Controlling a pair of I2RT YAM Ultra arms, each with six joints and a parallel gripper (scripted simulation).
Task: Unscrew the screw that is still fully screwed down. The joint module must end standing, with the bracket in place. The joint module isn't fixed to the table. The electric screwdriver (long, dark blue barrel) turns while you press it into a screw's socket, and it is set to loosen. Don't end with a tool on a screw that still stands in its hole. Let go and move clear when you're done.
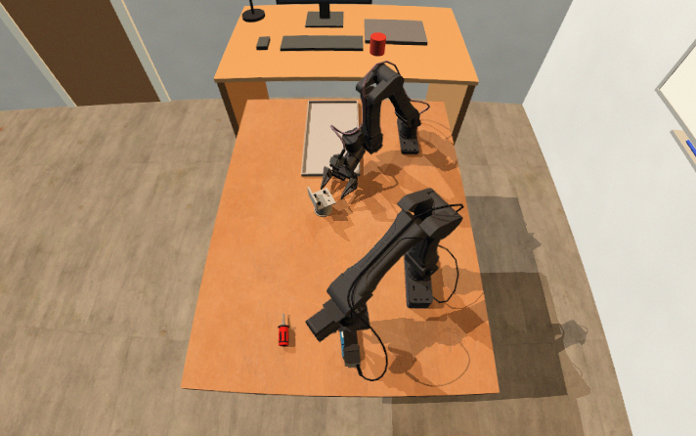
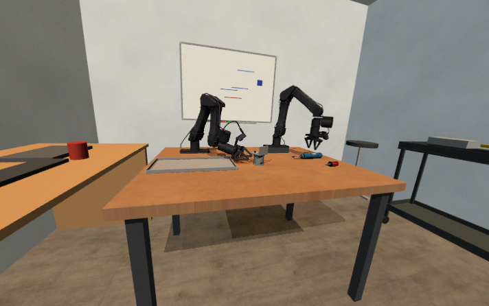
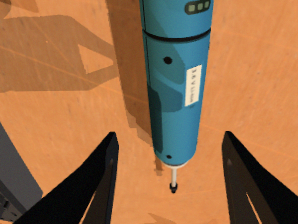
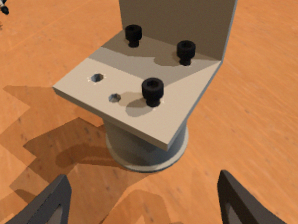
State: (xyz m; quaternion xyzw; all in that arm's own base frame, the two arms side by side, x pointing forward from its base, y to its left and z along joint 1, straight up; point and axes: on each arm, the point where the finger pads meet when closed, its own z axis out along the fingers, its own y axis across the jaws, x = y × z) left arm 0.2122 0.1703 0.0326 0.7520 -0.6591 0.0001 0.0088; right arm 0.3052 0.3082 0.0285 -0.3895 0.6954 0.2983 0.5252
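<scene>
Now: the l-shaped bracket 3 cm ahead of my right hand, 5 cm to the left of it and 4 cm above it. Also, from my right hand: small red screwdriver 11 cm ahead, 48 cm to the left, 2 cm below; grey bit 5 cm behind, 34 cm to the left, 1 cm below; grey tray 2 cm ahead, 31 cm to the right, 3 cm below.
</scene>
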